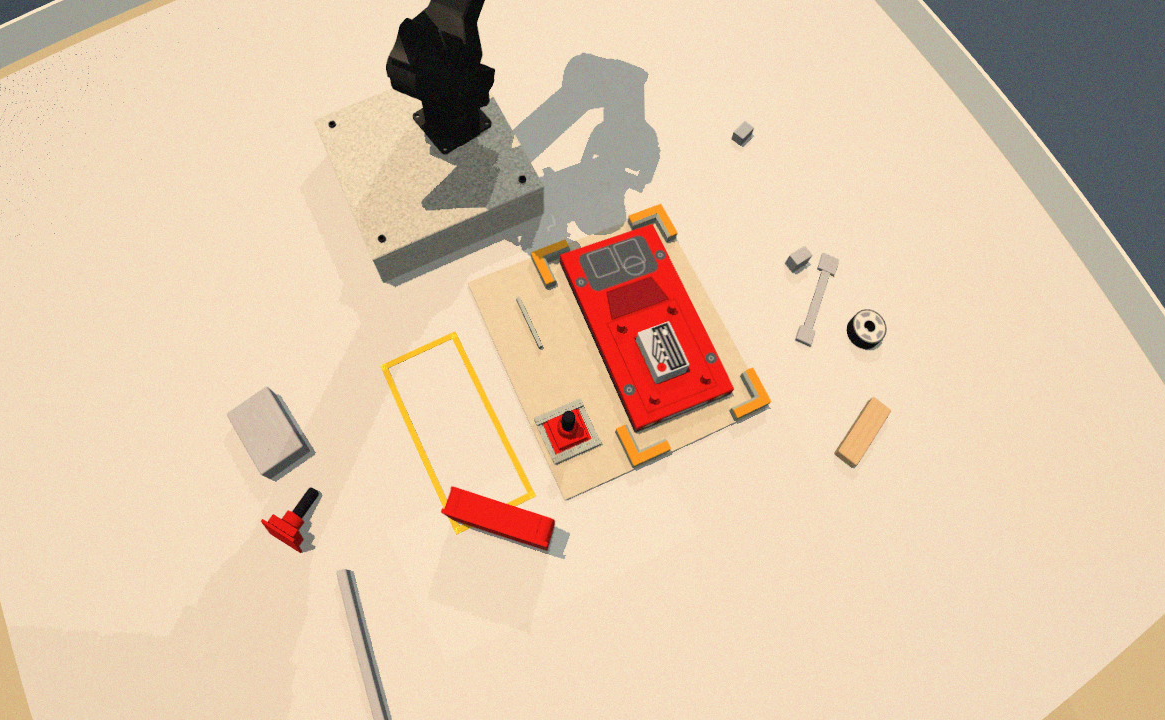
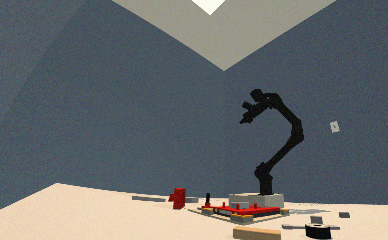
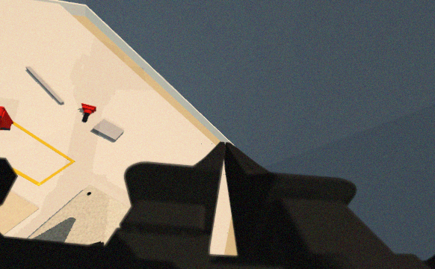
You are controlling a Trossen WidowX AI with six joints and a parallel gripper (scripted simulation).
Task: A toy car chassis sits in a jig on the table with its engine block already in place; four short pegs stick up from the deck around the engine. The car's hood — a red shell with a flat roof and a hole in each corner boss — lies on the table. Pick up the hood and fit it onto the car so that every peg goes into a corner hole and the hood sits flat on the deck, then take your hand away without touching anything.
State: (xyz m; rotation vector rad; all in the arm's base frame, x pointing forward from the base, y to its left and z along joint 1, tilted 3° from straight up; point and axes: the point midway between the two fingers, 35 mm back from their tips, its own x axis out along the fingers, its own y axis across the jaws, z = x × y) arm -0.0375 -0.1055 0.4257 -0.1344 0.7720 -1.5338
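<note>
Now: gripper tip 390 mm short of the red hood, 70 mm to the left of it and 440 mm above it. The rest, counted from my gripper tip: grey engine block (360 mm ahead, 160 mm to the left, 450 mm below); then red-based black knob (360 mm ahead, 30 mm to the left, 440 mm below); then grey bar (410 mm ahead, 240 mm to the right, 470 mm below).
</note>
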